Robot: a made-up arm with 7 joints. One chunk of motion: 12 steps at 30 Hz.
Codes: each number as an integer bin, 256 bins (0 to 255) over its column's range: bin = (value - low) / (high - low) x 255, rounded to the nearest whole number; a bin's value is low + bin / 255 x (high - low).
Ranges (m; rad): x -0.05..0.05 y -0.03..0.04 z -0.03..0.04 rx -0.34..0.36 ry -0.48..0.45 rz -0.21..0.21
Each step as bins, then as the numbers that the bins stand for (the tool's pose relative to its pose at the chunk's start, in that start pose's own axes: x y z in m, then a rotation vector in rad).
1 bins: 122 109 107 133 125 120
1 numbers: -0.0022 -0.0001 -0.0006 0.0251 -0.0241 -0.0124
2 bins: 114 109 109 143 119 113
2 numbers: -0.0053 -0.0001 -0.0001 0.0525 -0.0460 -0.0239
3 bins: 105 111 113 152 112 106
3 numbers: -0.0088 0.0005 0.0010 0.0773 -0.0715 -0.0354
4 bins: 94 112 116 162 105 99
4 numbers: -0.0131 0.0007 0.0018 0.1047 -0.0971 -0.0469
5 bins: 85 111 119 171 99 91
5 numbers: -0.0167 0.0005 0.0027 0.1294 -0.1189 -0.0601
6 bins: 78 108 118 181 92 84
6 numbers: -0.0194 -0.0004 0.0024 0.1569 -0.1445 -0.0716
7 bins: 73 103 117 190 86 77
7 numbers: -0.0214 -0.0017 0.0021 0.1816 -0.1664 -0.0832
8 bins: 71 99 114 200 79 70
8 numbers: -0.0222 -0.0028 0.0013 0.2090 -0.1919 -0.0947
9 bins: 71 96 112 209 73 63
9 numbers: -0.0222 -0.0036 0.0007 0.2337 -0.2138 -0.1062
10 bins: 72 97 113 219 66 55
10 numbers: -0.0218 -0.0034 0.0010 0.2612 -0.2393 -0.1194
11 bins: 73 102 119 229 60 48
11 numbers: -0.0214 -0.0020 0.0027 0.2886 -0.2612 -0.1309
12 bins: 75 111 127 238 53 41
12 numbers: -0.0206 0.0005 0.0049 0.3133 -0.2867 -0.1425
